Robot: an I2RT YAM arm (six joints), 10 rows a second.
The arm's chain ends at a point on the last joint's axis. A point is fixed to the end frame.
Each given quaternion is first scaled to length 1.
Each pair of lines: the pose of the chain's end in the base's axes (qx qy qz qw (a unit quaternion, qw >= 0); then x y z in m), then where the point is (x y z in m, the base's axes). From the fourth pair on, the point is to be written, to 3 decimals.
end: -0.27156, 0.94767, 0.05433, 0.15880, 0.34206, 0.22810, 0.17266
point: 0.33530 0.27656 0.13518
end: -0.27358, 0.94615, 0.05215, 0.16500, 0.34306, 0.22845, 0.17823
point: 0.33665 0.27685 0.14060
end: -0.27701, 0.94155, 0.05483, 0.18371, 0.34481, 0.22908, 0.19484
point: 0.33935 0.27798 0.15771
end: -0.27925, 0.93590, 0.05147, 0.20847, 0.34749, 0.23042, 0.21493
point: 0.344 0.280 0.178
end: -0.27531, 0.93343, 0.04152, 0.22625, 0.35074, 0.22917, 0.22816
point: 0.349 0.278 0.191
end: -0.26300, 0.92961, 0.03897, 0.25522, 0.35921, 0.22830, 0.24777
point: 0.361 0.278 0.211
